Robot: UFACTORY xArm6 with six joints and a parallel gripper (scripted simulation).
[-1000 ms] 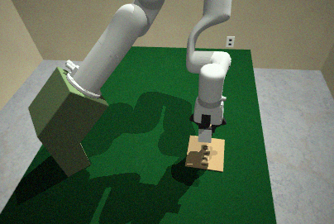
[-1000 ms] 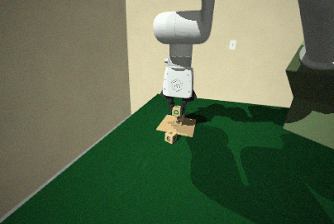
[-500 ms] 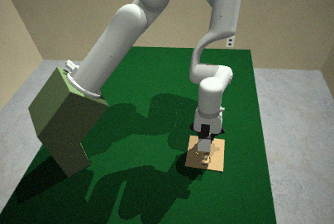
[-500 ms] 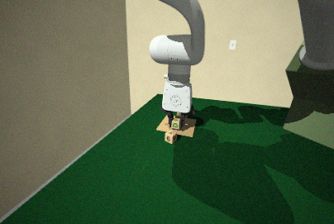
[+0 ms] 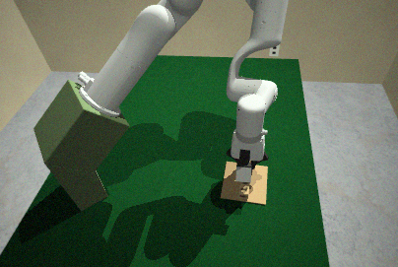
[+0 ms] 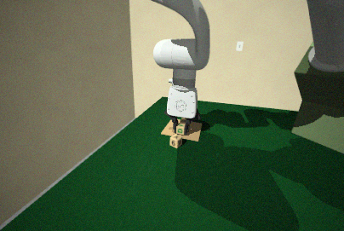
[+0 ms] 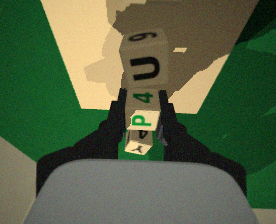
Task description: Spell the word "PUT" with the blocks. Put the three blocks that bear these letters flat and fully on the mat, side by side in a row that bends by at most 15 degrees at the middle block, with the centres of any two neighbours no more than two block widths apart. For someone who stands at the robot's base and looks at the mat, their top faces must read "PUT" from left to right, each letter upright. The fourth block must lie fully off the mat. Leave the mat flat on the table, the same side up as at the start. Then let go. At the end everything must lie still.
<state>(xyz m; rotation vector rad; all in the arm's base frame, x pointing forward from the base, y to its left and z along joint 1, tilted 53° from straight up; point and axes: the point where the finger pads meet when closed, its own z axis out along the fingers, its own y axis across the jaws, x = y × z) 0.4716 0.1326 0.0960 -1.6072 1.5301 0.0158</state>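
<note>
Now: the P block 10 mm below my hand. The rest, counted from my hand: mat: 40 mm to the right, 30 mm below, 10 mm ahead.
</note>
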